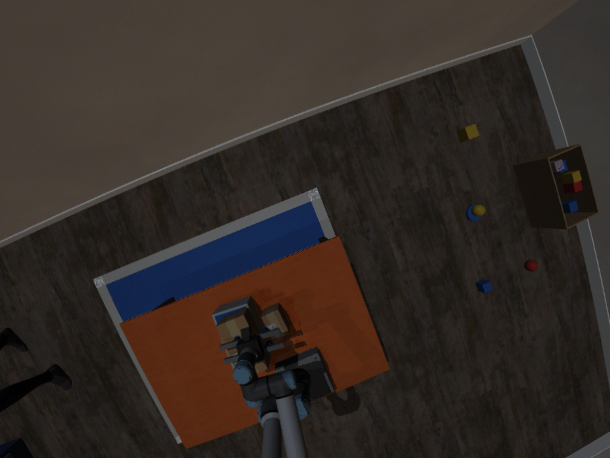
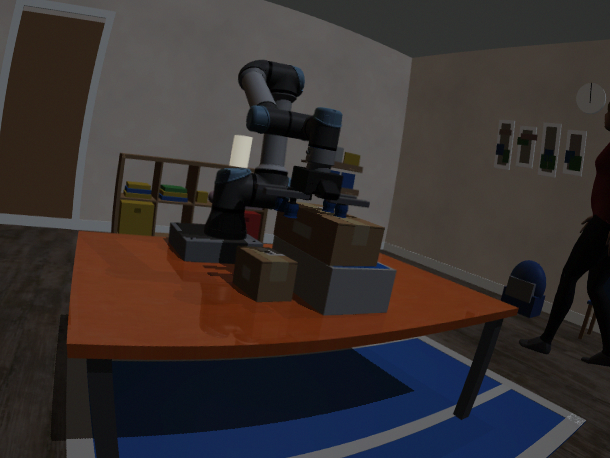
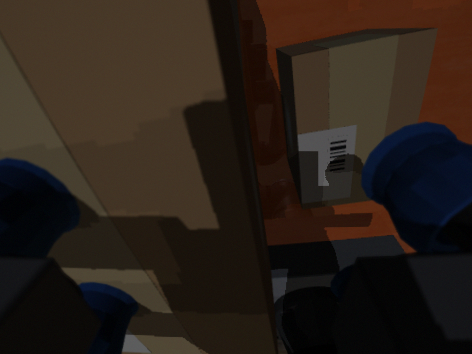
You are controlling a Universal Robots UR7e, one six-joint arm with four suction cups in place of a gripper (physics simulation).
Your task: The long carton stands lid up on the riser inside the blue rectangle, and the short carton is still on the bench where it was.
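Frame: origin at the arm's base, x right, y down, z ahead, level; metres.
Seen in the pictures: hand, its tool point: (image 2: pixel 309 215) (image 3: pixel 231 239); arm's base, origin of its link: (image 1: pixel 297 380) (image 2: pixel 224 234) (image 3: pixel 310 307).
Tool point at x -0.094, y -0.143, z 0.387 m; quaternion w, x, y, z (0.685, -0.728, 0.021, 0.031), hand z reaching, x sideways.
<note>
Offsets run from my tool point to a thing's top centre. Level surfaces: height alone.
The long brown carton @(dx -0.063, dy -0.018, dz -0.010 m) (image 1: pixel 230 327) (image 2: pixel 339 236) (image 3: pixel 114 114) sits lid up on top of the grey riser @(dx -0.096, dy +0.096, dz -0.013 m) (image 1: pixel 236 303) (image 2: pixel 344 291). A strip of the blue rectangle @(dx -0.096, dy +0.096, dz -0.013 m) (image 2: pixel 381 265) (image 1: pixel 227 313) shows beside it. My suction gripper (image 2: pixel 315 205) (image 1: pixel 250 344) is pressed on the carton's lid. Two blue cups are on the lid and one cup (image 3: pixel 415 182) hangs past its edge. The short carton @(dx +0.103, dy +0.111, dz -0.010 m) (image 1: pixel 275 317) (image 2: pixel 266 273) (image 3: pixel 354 95), with a barcode label, stands on the orange bench @(dy +0.216 m) (image 2: pixel 147 305) (image 1: pixel 171 360) right beside the riser.
The arm's grey base (image 2: pixel 197 246) (image 1: pixel 309 364) stands on the bench behind the cartons. A shelf unit (image 2: pixel 120 192) is at the back wall. A person (image 2: pixel 586 256) and a blue backpack (image 2: pixel 525 285) are at the right. A blue rug (image 2: pixel 443 394) lies under the bench.
</note>
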